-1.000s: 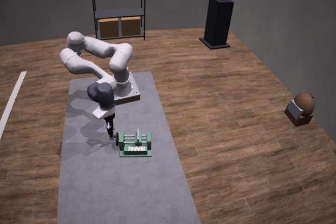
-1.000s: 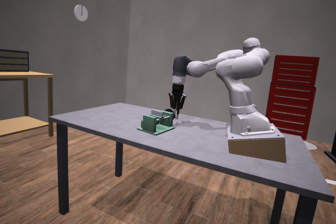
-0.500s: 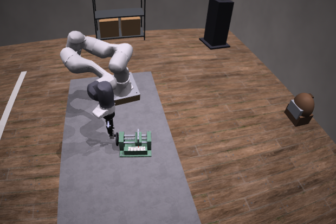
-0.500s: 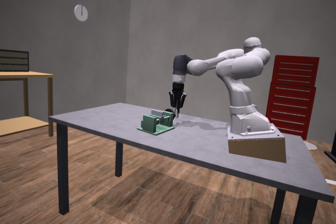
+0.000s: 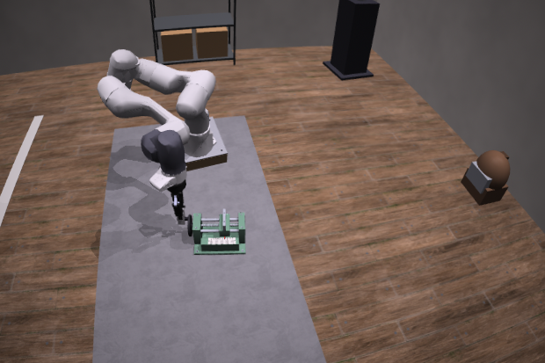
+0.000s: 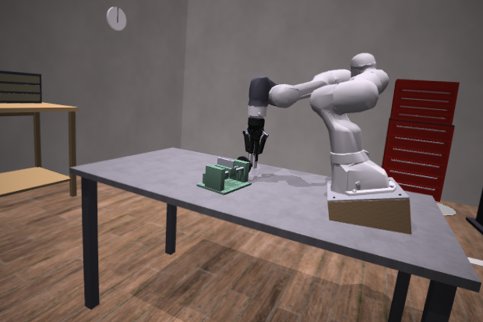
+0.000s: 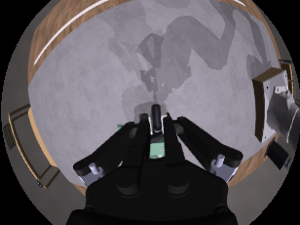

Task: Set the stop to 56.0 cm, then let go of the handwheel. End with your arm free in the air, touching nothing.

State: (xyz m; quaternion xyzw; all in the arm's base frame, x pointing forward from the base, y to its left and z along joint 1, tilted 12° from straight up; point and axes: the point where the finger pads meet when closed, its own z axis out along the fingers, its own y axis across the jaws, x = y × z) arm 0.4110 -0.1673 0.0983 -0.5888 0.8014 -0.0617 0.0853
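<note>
Right now the black handwheel is 2 cm to the left of my hand, 2 cm below it and 1 cm ahead of it. From my hand the other things lie so: stop carriage 15 cm to the left, 9 cm ahead, 1 cm below.
</note>
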